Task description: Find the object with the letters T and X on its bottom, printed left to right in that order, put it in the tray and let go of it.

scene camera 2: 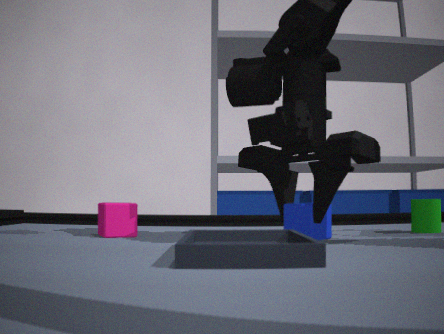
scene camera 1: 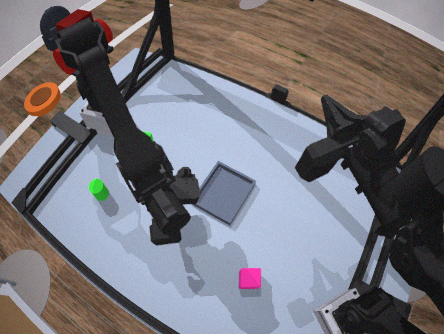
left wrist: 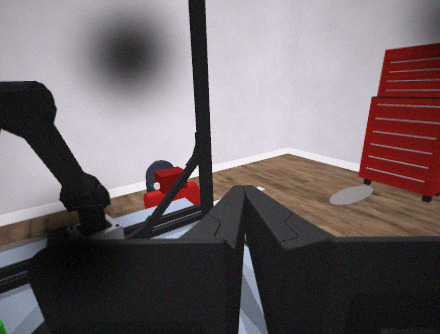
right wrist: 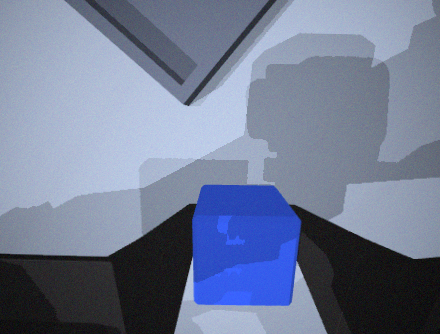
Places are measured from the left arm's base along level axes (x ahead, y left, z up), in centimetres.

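Pixels of known places: left gripper, fingertip midpoint: (scene camera 1: 323, 96) (left wrist: 242, 194); right gripper, fingertip midpoint: (scene camera 2: 301, 222) (right wrist: 241, 212); left arm's base, origin of the base link: (scene camera 1: 348, 316); right arm's base, origin of the base link: (left wrist: 94, 226).
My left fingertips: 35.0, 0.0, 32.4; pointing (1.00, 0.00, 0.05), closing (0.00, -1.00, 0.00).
Observation:
For each thing: its top centre in the pictures, then the offset to it from my left fingertips, as dx, dy, dz.
- blue cube, middle of its top: (right wrist: 245, 266) (scene camera 2: 307, 203) +6.8, +27.4, -33.9
- grey tray, middle of its top: (scene camera 2: 245, 235) (scene camera 1: 223, 190) +7.3, +11.5, -36.6
- pink cube, middle of its top: (scene camera 2: 117, 203) (scene camera 1: 251, 277) -15.5, +15.4, -33.9
- green cylinder, middle of its top: (scene camera 2: 425, 199) (scene camera 1: 95, 186) +19.7, +42.0, -33.6
A blue cube (scene camera 2: 308, 220) (right wrist: 245, 250) stands on the table near a tray corner; its bottom is hidden. My right gripper (scene camera 1: 175, 214) (scene camera 2: 301, 221) (right wrist: 241, 212) points down with its fingers against two opposite sides of the cube. The grey tray (scene camera 1: 227, 192) (scene camera 2: 250, 256) (right wrist: 210, 30) lies mid-table. A pink cube (scene camera 1: 250, 278) (scene camera 2: 117, 220) and a green cylinder (scene camera 1: 98, 189) (scene camera 2: 426, 216) stand apart. Another green object (scene camera 1: 148, 135) is partly hidden behind the right arm. No letters show. My left gripper (scene camera 1: 326, 100) (left wrist: 242, 194) is shut and empty, raised at the right of scene camera 1.
A black frame (scene camera 1: 169, 30) (left wrist: 201, 100) rises at the table's edge. The left arm (scene camera 1: 370, 200) fills the right side of scene camera 1. An orange ring (scene camera 1: 31, 106) shows beyond the table's left edge, and a red cabinet (left wrist: 400, 135) stands on the floor beyond.

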